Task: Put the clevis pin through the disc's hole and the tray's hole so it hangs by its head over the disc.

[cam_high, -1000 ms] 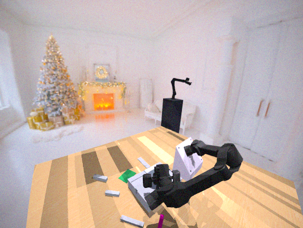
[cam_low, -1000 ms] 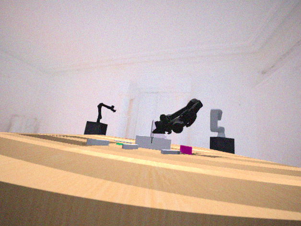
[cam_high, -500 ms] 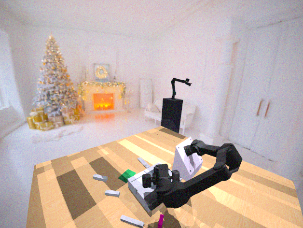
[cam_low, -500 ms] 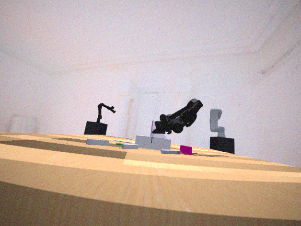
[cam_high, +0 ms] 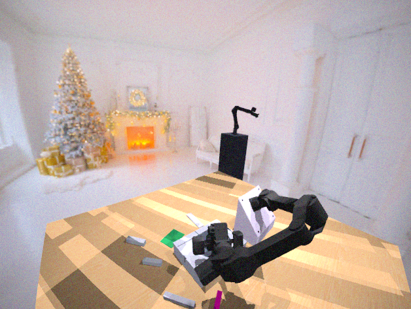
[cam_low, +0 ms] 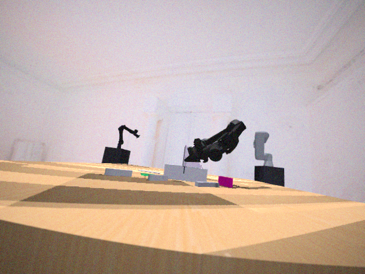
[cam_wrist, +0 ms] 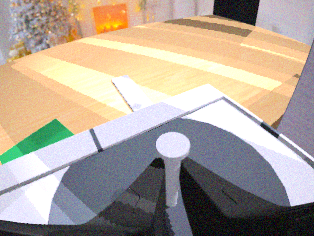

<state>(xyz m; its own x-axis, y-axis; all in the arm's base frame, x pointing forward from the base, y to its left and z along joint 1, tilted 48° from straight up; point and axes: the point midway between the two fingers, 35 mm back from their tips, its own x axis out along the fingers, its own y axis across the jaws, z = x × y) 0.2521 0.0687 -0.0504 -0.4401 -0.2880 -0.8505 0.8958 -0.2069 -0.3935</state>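
Right now the steel tray is 5 cm below my gripper tip, 1 cm to the left of it and 1 cm ahead of it. From my gripper tip the other things lie so: green flat piece 15 cm to the right, 11 cm ahead, 9 cm below; steel clevis pin 1 cm below; grey aluminium disc 3 cm below.
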